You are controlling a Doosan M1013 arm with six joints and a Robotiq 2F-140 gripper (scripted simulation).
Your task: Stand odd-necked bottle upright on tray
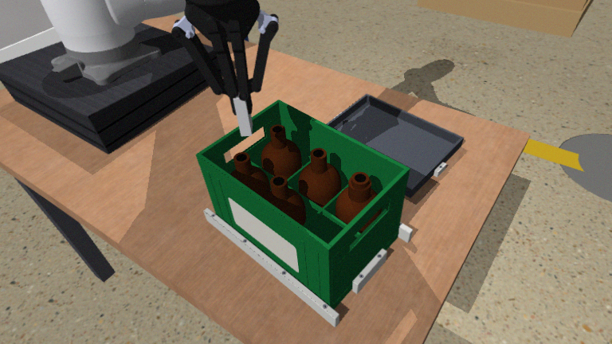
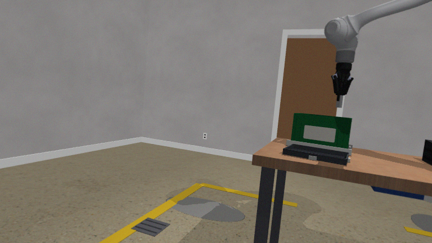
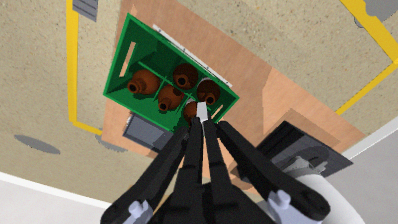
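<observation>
Now: hand 17 cm above the crate, 7 cm short of it and 2 cm to the right of it. Round my hand: grey tray 30 cm to the left, 25 cm below, 11 cm ahead.
</observation>
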